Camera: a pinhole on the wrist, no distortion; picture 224 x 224 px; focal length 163.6 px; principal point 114.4 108.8 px. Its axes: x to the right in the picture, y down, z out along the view. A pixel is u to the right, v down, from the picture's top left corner.
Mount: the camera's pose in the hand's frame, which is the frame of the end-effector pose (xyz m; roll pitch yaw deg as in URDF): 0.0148 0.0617 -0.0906 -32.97 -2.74 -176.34
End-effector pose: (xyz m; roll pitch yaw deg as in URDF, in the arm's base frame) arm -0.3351 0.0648 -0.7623 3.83 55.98 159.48
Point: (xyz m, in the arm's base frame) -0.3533 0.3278 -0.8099
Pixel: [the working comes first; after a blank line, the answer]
In the camera's frame: -0.0584 0.1588 0.3096

83.5 192.7
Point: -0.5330 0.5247 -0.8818
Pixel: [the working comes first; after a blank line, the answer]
In the camera's frame: -0.2353 0.1677 0.5215

40.6 161.4
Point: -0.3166 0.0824 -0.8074
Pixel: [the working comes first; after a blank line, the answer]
In the camera's frame: -0.0080 0.0420 0.0966

100.9 179.9
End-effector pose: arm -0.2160 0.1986 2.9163 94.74 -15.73 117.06
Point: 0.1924 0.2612 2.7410
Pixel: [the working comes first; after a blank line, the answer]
In the camera's frame: 0.2208 -0.1367 0.4864

188.7 62.8
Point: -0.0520 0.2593 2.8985
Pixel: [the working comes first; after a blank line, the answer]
In the camera's frame: 0.0557 -0.0955 0.2506

150.7 46.4
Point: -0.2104 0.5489 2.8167
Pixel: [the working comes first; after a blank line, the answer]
In the camera's frame: -0.2278 0.0514 0.3676

13.0 131.7
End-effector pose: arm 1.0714 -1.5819 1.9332 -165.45 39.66 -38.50
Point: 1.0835 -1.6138 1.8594
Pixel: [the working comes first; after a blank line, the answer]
In the camera's frame: -0.0466 -0.0358 0.1263

54.1 62.4
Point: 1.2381 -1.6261 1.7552
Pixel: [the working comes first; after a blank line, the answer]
In the camera's frame: -0.2053 0.0286 0.2010

outside the picture
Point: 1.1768 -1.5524 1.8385
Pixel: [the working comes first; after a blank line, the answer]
In the camera's frame: -0.0789 0.0415 0.2031

50.8 142.2
